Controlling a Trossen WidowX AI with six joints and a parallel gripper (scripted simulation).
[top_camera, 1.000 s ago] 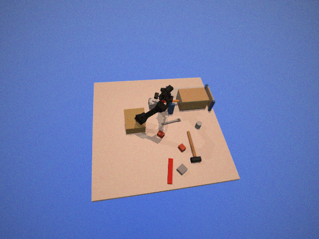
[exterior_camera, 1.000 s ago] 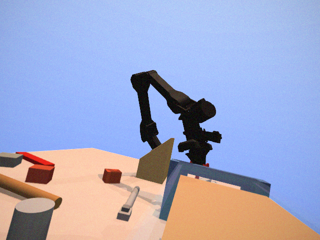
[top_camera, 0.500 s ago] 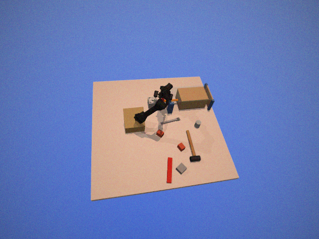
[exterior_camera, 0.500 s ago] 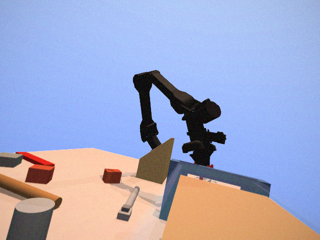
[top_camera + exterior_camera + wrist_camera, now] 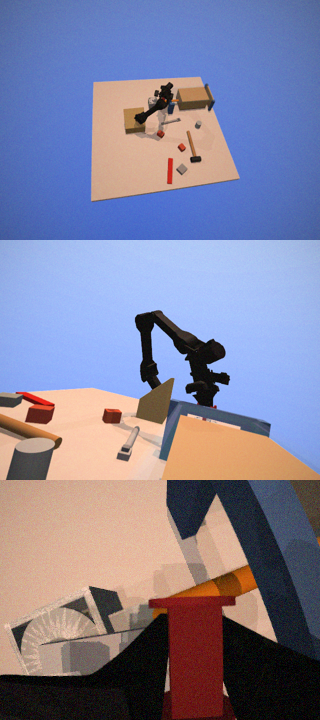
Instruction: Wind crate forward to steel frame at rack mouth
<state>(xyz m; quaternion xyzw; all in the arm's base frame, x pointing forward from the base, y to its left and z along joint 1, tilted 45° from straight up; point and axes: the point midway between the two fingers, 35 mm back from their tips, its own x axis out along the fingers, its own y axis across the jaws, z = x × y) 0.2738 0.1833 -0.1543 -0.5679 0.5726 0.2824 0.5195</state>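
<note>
Right now the winch handle is 40 mm behind my gripper tip, 10 mm to the right of it and 30 mm below it. Also, from my gripper tip: grey winch 120 mm behind, 10 mm to the right, 100 mm below; blue steel frame 50 mm ahead, 10 mm to the left, 30 mm below; red knob 10 mm behind, 20 mm to the right.
</note>
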